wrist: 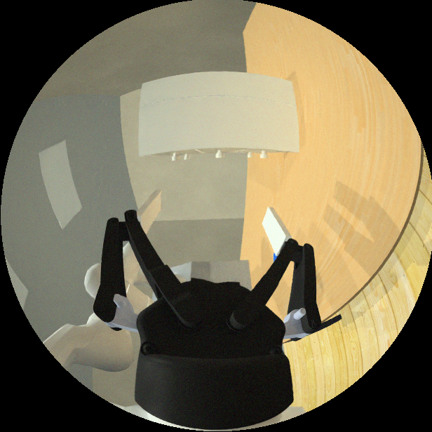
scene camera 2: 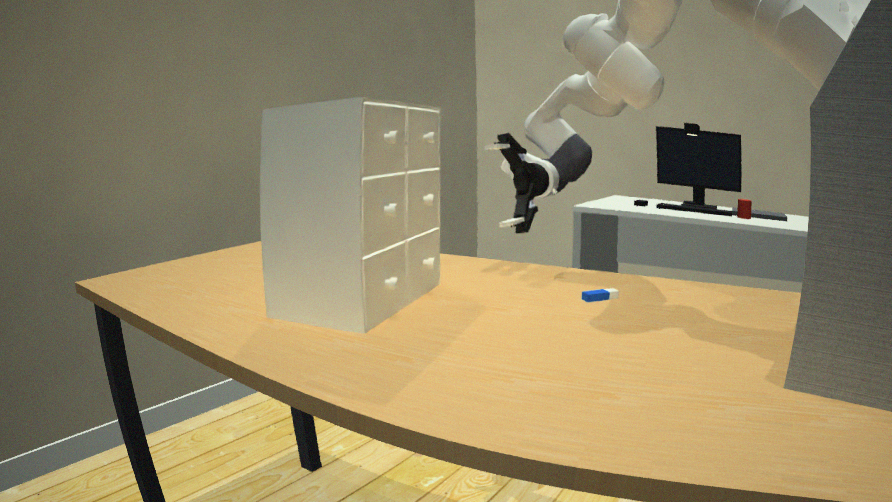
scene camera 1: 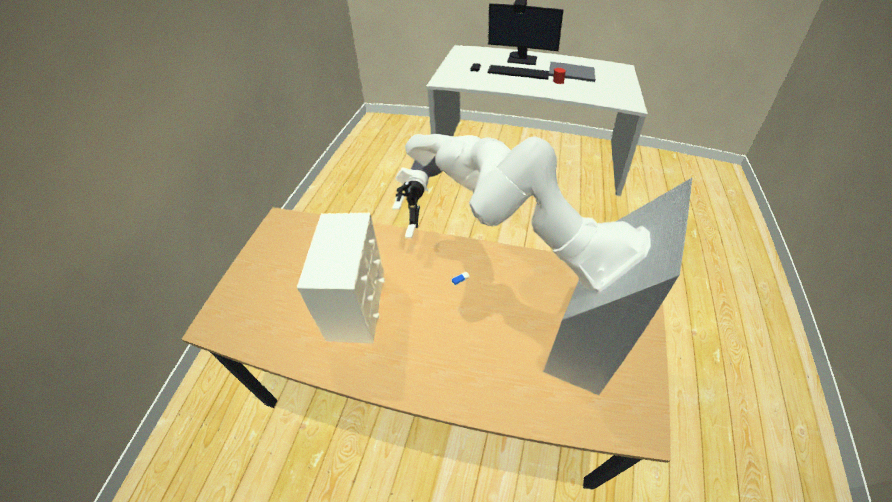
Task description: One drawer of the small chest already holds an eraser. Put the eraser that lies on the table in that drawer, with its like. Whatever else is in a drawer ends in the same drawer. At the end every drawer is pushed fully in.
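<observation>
The small white chest (scene camera 1: 333,252) (scene camera 2: 312,218) (wrist: 220,120) stands upright on the table (scene camera 1: 249,299) (scene camera 2: 499,387) (wrist: 350,125). Its drawers, in two columns of three with a white knob each, look flush in scene camera 2; their contents are hidden. The eraser (scene camera 1: 458,279) (scene camera 2: 596,295), blue with a white end, lies flat on the table between the chest and the arm's base. In the wrist view a bit of the blue eraser (wrist: 274,257) shows behind one finger. My gripper (scene camera 1: 403,217) (scene camera 2: 504,184) (wrist: 213,207) is wide open and empty, raised above the table's far edge, beyond the knob side of the chest.
The grey slanted pedestal (scene camera 1: 617,318) (scene camera 2: 842,249) carries the arm at the right of the table. A white desk (scene camera 1: 452,74) (scene camera 2: 599,202) with a monitor (scene camera 1: 524,28) (scene camera 2: 697,159) and a red cup (scene camera 1: 559,75) (scene camera 2: 744,208) stands in the background.
</observation>
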